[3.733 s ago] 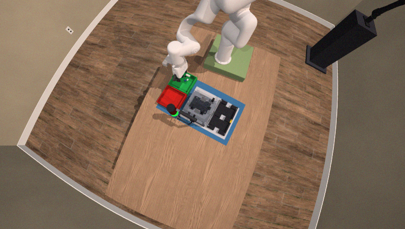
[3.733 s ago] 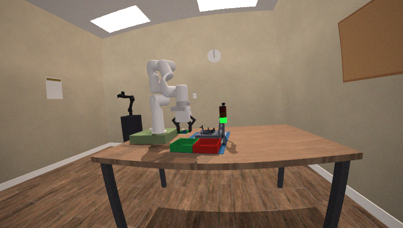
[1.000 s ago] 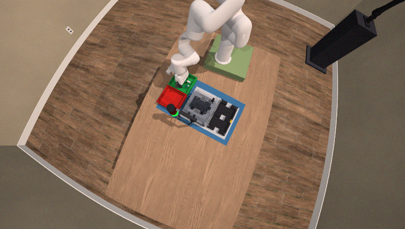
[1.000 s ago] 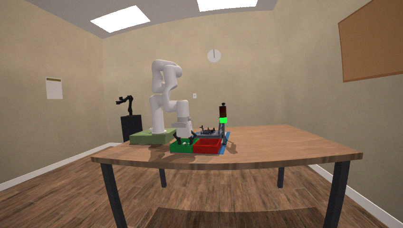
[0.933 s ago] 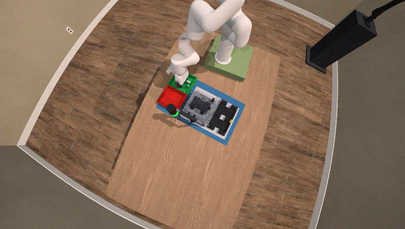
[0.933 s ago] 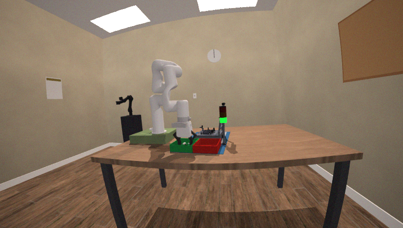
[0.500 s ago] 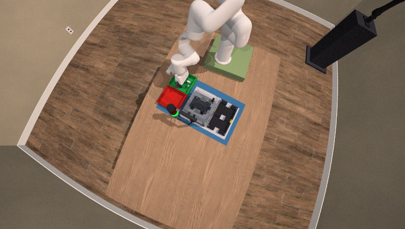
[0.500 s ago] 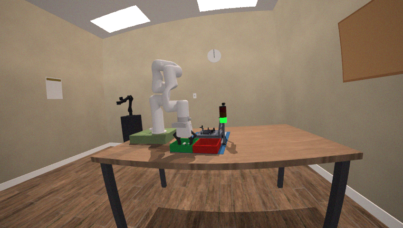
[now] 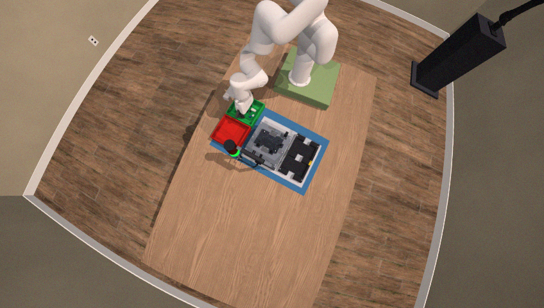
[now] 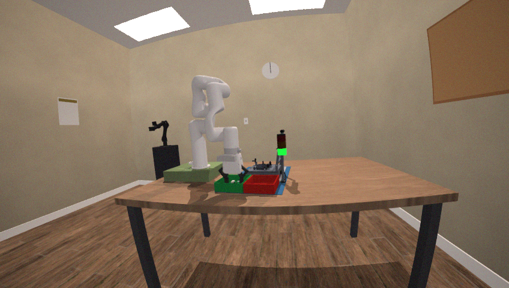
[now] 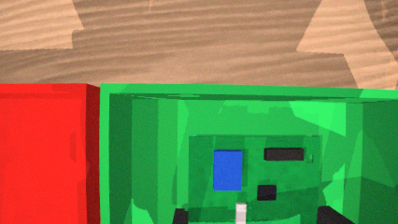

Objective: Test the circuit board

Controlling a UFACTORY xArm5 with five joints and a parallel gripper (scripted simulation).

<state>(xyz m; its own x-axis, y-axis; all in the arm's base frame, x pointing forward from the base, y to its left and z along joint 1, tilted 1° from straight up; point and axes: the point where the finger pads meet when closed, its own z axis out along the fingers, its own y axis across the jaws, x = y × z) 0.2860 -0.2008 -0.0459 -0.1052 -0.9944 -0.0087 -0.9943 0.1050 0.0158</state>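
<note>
Now: hand 10 mm above the green bin. From my hand the other things lie so: clear lid: 240 mm ahead, 180 mm to the left, 160 mm above; then green circuit board: 10 mm below; then red bin: 150 mm ahead, 20 mm to the right, 10 mm below.
</note>
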